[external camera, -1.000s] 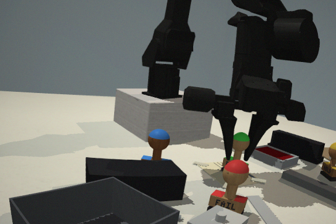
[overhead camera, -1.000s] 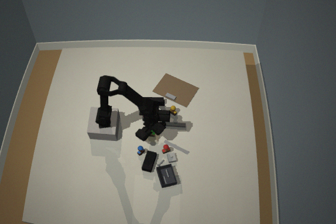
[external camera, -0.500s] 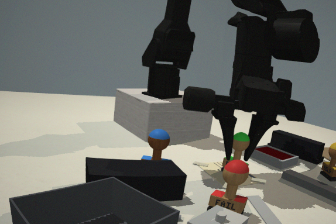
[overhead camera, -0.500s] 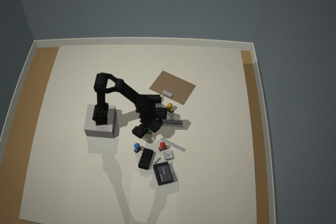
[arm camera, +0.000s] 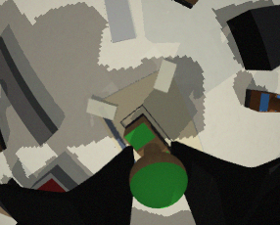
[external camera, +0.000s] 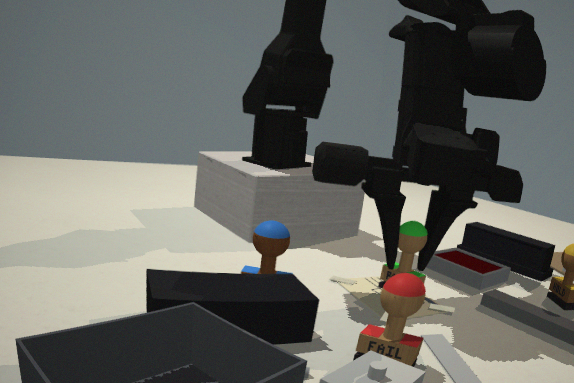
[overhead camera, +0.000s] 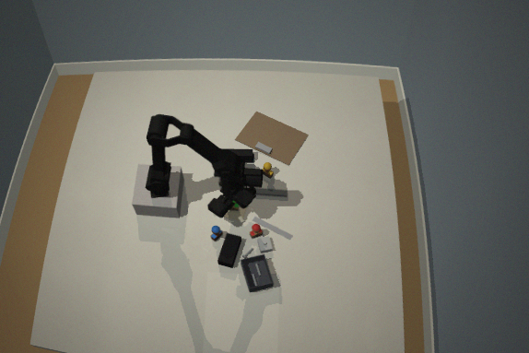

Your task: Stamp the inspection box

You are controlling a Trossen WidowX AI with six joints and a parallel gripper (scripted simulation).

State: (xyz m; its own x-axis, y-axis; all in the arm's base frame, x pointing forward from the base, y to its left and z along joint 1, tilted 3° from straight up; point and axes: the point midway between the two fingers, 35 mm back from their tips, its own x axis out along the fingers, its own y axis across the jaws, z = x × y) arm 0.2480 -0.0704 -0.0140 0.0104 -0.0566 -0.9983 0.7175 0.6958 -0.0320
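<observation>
The cream inspection card lies 10 mm behind my gripper tip and 30 mm below it. Round my gripper tip: pass stamp (right at my gripper tip); blue stamp (70 mm behind, 100 mm to the right, 10 mm below); red fail stamp (60 mm ahead, 110 mm to the right, 10 mm below).
</observation>
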